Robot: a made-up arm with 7 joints.
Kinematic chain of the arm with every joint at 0, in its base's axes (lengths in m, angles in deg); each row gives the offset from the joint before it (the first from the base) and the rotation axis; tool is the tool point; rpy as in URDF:
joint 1: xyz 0 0 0.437 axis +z
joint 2: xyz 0 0 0 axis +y
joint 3: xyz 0 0 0.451 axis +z
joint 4: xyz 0.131 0 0 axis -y
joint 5: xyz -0.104 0 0.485 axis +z
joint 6: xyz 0 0 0 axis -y
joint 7: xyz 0.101 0 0 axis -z
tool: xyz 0 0 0 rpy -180 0 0
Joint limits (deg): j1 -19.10..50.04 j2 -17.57..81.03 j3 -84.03..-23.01 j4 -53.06..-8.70 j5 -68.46..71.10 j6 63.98..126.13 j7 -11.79..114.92
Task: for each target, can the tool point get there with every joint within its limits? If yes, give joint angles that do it. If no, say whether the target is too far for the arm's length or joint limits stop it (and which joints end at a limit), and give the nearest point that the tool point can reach.
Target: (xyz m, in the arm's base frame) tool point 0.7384 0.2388 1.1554
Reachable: yes | joints 25.04 40.18 -37.44 -12.73 23.57 90.69 65.97
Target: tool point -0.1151 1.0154 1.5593
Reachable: no: too far | nearest point 0.3422 0.4316 1.3142 | short by 0.781 m
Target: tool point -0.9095 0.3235 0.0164
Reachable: no: joint limits stop it (at a limit: joint 1, joint 2, joint 3, joint 4, joint 5, joint 6) | nearest point -0.3681 0.0215 1.4047 | short by 1.520 m
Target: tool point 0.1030 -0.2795 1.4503
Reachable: yes | joints 25.16 -10.17 -58.32 -28.40 -51.41 71.53 37.57
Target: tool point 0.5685 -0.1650 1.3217
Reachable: yes | joints 17.03 19.65 -62.50 -36.03 -0.15 106.67 51.91
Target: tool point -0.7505 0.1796 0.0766
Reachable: no: joint limits stop it (at a limit: joint 1, joint 2, joint 3, joint 4, joint 5, joint 6) | nearest point -0.4244 -0.3958 1.2846 | short by 1.377 m
